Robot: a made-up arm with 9 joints.
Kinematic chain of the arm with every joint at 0, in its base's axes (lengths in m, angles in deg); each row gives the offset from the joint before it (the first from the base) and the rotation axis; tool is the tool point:
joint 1: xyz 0 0 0.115 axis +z
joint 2: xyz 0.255 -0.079 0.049 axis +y
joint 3: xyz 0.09 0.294 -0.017 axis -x
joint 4: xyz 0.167 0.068 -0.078 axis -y
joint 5: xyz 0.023 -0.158 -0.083 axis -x
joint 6: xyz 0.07 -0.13 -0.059 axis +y
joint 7: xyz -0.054 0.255 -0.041 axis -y
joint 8: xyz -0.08 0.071 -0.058 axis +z
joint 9: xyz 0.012 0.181 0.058 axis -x
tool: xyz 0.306 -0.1 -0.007
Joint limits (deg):
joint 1: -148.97..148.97
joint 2: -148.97..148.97
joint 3: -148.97..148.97
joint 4: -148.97..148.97
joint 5: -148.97..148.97
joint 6: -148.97..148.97
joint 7: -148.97..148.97
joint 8: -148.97..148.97
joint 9: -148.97..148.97
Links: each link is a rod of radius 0.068 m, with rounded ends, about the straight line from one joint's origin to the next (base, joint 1, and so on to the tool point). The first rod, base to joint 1, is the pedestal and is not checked.
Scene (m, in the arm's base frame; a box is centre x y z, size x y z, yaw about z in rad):
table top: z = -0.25
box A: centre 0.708 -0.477 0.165 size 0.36 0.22 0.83 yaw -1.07
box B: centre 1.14 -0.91 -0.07 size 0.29 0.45 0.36 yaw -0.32
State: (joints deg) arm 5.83 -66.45 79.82 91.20 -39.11 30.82 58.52 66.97 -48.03
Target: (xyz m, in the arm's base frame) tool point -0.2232 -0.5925 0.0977
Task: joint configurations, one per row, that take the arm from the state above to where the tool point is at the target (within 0.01 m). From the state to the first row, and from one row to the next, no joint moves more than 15 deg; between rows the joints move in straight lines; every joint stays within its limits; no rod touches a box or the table.
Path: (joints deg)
1: -5.80 -72.81 86.51 105.22 -45.24 37.01 58.26 54.34 -46.24
2: -17.43 -79.18 93.20 119.23 -51.37 43.21 58.01 41.70 -44.45
3: -29.05 -85.54 99.89 133.25 -57.49 49.40 57.75 29.07 -42.66
4: -40.68 -91.90 106.58 147.26 -63.62 55.60 57.49 16.44 -40.87
5: -49.39 -84.91 107.04 139.04 -59.95 52.76 55.94 29.35 -44.19
6: -58.10 -77.92 107.51 130.81 -56.28 49.92 54.39 42.27 -47.52
7: -66.81 -70.93 107.97 122.59 -52.61 47.08 52.84 55.18 -50.84
8: -75.52 -63.94 108.44 114.36 -48.94 44.25 51.28 68.09 -54.17
9: -84.23 -56.94 108.90 106.13 -45.27 41.41 49.73 81.00 -57.49
10: -92.94 -49.95 109.37 97.91 -41.60 38.57 48.18 93.92 -60.82

